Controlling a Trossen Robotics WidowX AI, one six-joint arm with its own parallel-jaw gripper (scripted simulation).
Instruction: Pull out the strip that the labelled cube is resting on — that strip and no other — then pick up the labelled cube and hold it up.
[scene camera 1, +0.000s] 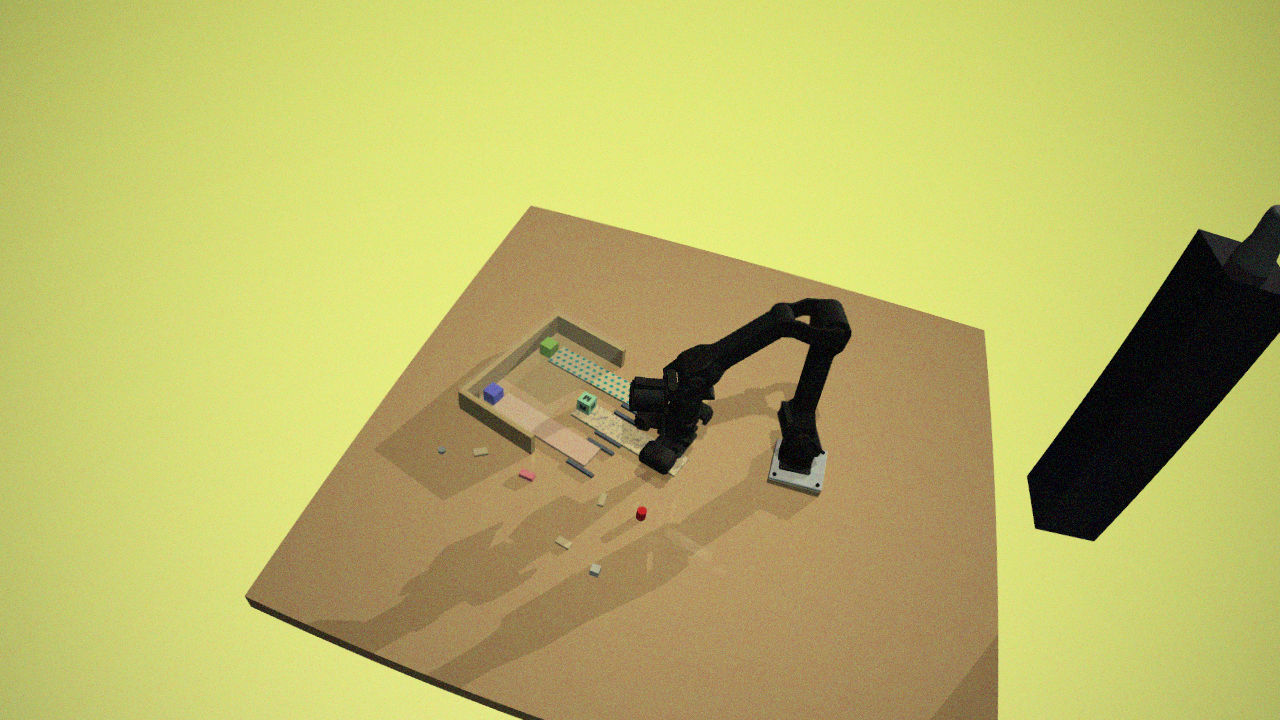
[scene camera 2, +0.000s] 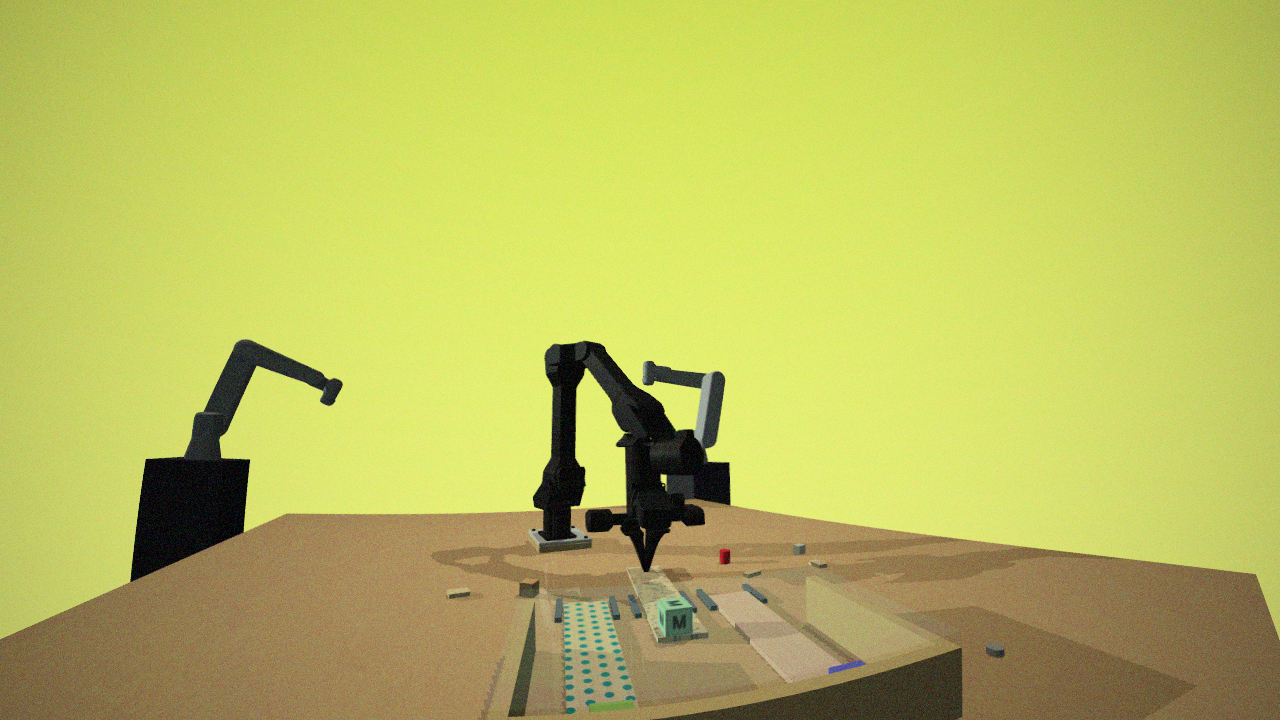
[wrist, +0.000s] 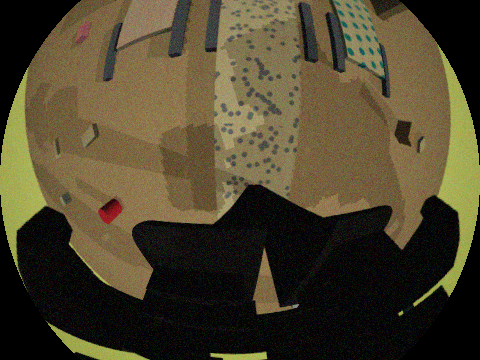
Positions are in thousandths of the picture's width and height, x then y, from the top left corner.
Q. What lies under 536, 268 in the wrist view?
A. A beige speckled strip.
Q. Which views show my gripper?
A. Scene camera 1, scene camera 2 and the wrist view: all of them.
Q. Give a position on a beige speckled strip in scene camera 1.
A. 494, 610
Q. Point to my gripper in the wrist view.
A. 528, 529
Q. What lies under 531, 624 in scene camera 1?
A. My gripper.
